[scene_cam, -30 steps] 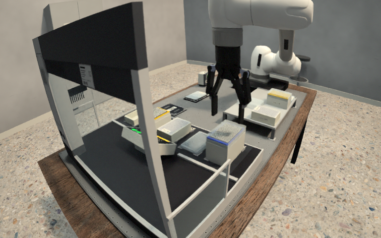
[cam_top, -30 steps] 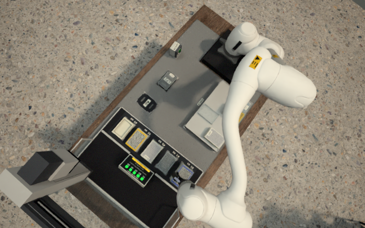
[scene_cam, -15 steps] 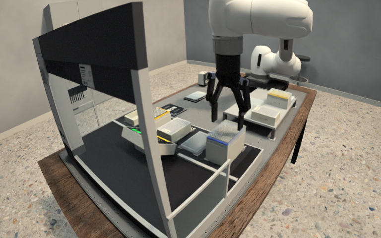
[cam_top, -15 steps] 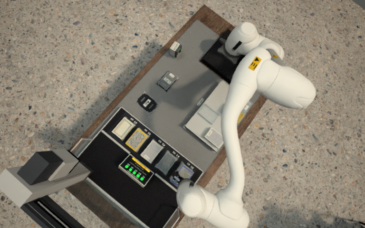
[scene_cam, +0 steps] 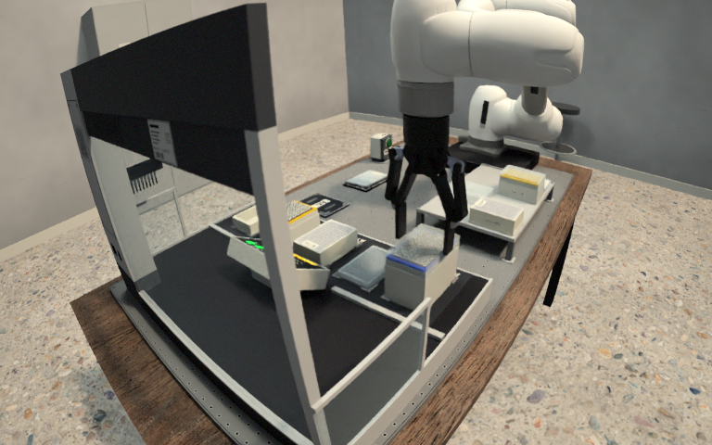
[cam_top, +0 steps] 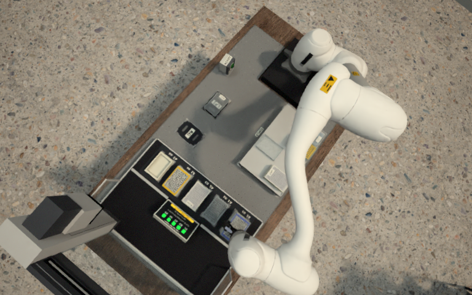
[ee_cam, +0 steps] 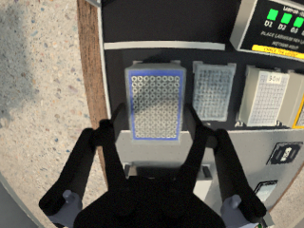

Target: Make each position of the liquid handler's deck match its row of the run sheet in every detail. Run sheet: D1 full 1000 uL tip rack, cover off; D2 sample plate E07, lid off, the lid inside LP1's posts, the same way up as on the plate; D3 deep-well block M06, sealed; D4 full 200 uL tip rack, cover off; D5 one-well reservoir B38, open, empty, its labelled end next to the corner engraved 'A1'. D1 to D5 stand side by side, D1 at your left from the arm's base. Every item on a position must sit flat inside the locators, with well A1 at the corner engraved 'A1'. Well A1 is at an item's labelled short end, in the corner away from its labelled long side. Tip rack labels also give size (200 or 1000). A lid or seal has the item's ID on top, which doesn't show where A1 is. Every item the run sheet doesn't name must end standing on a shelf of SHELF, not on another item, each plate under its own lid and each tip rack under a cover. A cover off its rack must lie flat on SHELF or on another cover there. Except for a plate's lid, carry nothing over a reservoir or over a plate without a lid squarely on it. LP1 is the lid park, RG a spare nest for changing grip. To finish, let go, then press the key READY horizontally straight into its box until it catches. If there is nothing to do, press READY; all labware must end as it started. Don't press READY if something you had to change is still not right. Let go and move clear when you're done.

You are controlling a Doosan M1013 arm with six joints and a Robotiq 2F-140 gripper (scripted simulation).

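Now: the blue-rimmed tip rack 1 cm behind my hand, 1 cm to the right of it and 6 cm below it. From my hand the other things lie so: clear plate 12 cm to the right, 12 cm below; yellow-rimmed tip rack 38 cm to the right, 8 cm below; handler's frame post 39 cm ahead, 11 cm to the left, 8 cm above.
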